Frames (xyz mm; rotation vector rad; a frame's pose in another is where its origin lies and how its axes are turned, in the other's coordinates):
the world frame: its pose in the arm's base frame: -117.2 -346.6 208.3 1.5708 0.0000 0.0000
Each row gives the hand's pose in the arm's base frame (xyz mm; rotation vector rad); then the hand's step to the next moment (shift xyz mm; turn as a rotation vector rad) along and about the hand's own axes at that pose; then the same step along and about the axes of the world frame.
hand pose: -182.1 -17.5 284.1 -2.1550 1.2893 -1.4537
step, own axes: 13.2 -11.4 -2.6 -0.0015 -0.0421 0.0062
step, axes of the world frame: 5.4 16.5 2.8 0.0274 0.0220 -0.0240
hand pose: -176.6 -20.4 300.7 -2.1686 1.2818 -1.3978
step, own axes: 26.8 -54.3 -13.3 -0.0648 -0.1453 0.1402
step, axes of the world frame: 21.9 56.4 -13.4 0.1847 -0.0198 -0.1023
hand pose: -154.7 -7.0 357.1 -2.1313 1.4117 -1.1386
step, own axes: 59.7 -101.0 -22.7 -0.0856 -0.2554 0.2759
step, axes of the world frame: 55.0 106.0 4.3 0.3526 -0.0409 -0.1506
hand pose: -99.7 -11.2 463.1 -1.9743 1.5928 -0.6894
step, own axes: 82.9 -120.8 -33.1 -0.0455 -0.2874 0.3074
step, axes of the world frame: 80.6 110.9 61.4 0.4041 -0.0401 -0.1194
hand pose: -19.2 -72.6 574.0 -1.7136 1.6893 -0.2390
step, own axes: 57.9 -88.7 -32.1 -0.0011 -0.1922 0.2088
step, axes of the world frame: 59.7 56.2 74.4 0.2759 -0.0392 -0.0537
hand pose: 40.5 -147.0 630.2 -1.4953 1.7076 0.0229
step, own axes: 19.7 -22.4 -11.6 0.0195 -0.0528 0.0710
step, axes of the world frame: 13.2 6.9 28.3 0.0849 -0.0312 -0.0058
